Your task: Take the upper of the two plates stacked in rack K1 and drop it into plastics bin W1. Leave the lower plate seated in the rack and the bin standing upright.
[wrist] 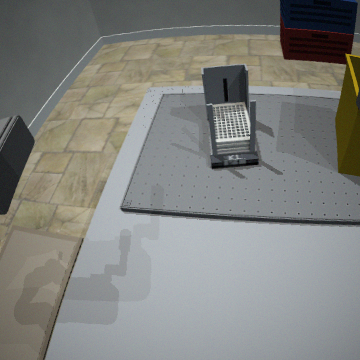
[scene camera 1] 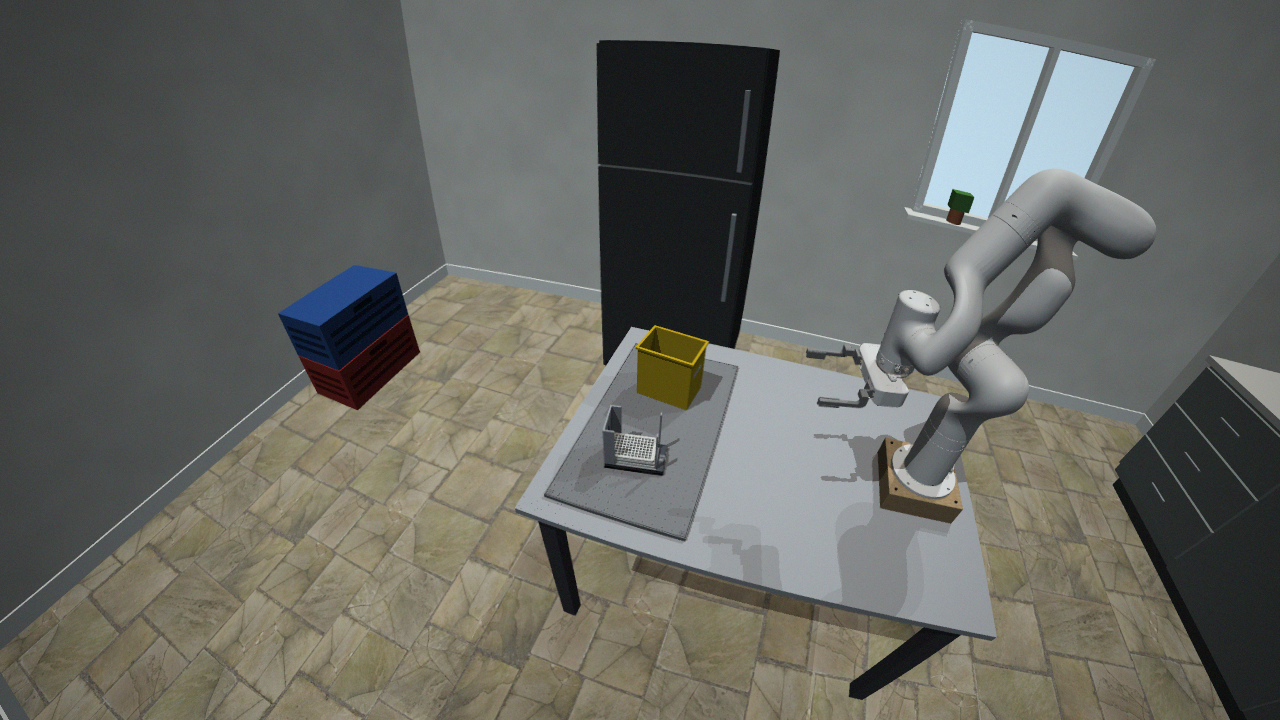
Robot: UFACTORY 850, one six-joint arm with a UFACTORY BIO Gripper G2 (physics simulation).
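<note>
Rack K1 (scene camera 1: 609, 447) (wrist: 212, 91) stands upright on the grey perforated mat, its label facing the wrist camera. The white gridded upper plate (scene camera 1: 635, 445) (wrist: 231, 120) lies flat between the rack's posts. The lower plate (wrist: 233, 150) is directly under it, showing as a pale front edge in the wrist view; its top is hidden. The yellow bin W1 (scene camera 1: 666, 380) (wrist: 348, 137) stands upright on the mat behind the rack in the scene view, cut off at the right in the wrist view. My gripper (scene camera 1: 813, 377) is open and empty, above the table, well apart from rack and bin, fingers pointing towards their side.
The perforated mat (scene camera 1: 581, 497) (wrist: 175, 200) lies on the grey table (scene camera 1: 787, 537) (wrist: 225, 290). My arm's wooden base block (scene camera 1: 920, 506) is at the table's other end. A black fridge (scene camera 1: 675, 223) stands behind the table. Blue and red crates (scene camera 1: 349, 308) (wrist: 317, 42) are stacked on the floor.
</note>
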